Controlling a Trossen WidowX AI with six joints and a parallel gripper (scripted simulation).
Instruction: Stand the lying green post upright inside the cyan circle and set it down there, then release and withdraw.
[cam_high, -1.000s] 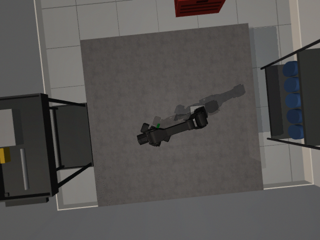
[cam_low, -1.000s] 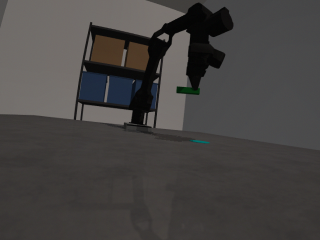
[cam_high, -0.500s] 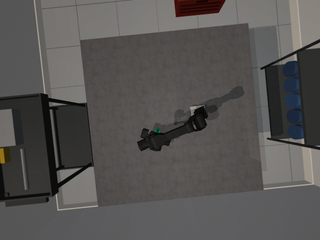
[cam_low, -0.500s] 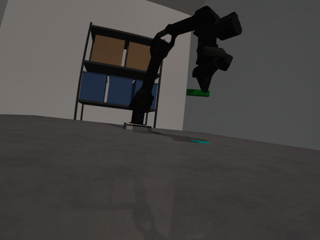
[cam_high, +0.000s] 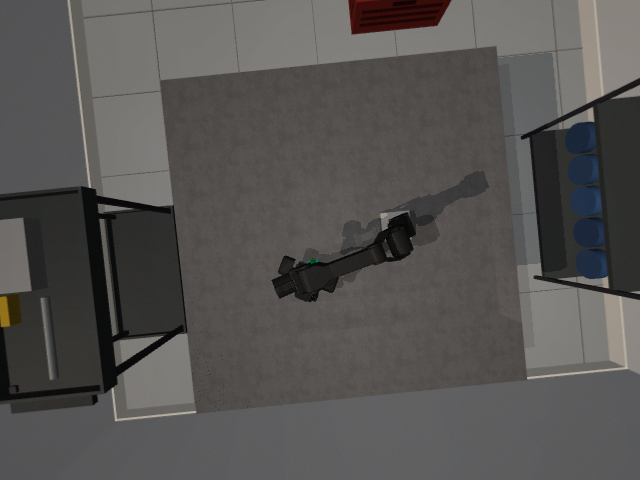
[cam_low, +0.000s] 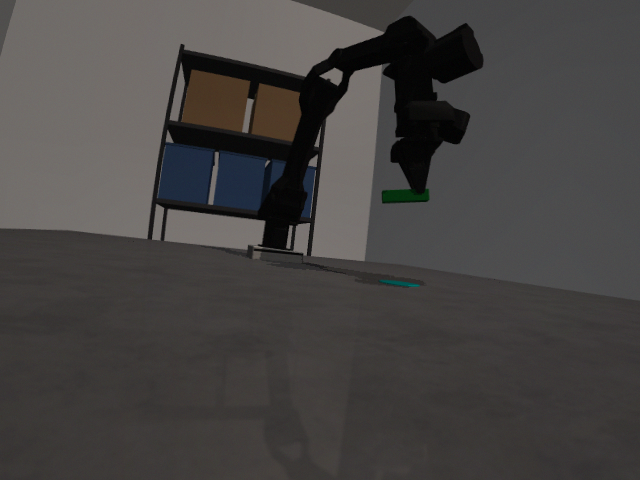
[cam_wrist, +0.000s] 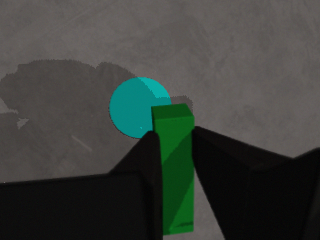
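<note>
My gripper tip is 2 cm past the cyan circle, 1 cm to the left of it and 13 cm above it. The rest, counted from my gripper tip: green post (1 cm behind, 2 cm to the right).
</note>
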